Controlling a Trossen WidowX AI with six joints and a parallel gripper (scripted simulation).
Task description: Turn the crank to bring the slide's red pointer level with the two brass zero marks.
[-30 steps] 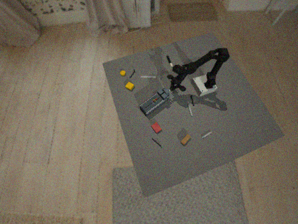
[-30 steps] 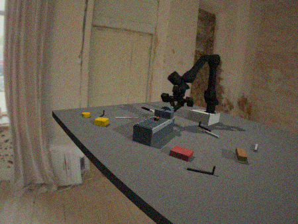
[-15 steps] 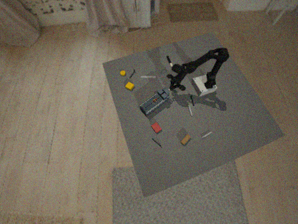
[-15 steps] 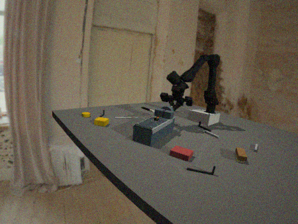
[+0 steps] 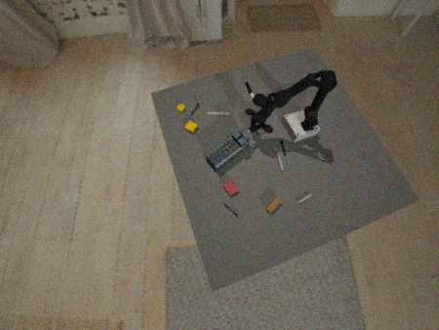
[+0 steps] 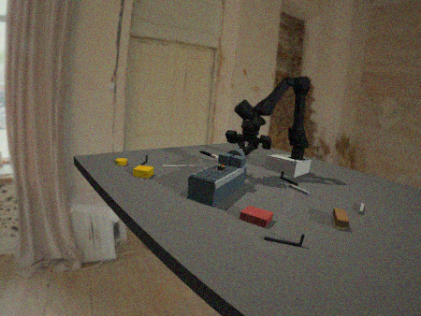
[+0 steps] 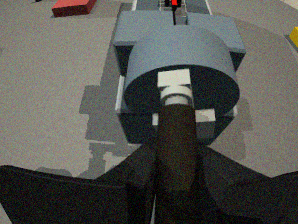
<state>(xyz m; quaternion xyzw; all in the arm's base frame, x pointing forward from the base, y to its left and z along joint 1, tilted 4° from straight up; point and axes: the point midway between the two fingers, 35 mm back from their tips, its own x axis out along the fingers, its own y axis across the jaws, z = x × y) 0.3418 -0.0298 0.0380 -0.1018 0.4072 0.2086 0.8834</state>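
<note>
My gripper tip is now 140 mm short of the red pointer, 60 mm to the right of it and 10 mm above it. Round my gripper tip: dark handle: 20 mm above, 10 mm to the right, 10 mm behind; yellow block: 330 mm ahead, 170 mm to the right, 80 mm below; red block: 280 mm to the left, 190 mm ahead, 80 mm below.
</note>
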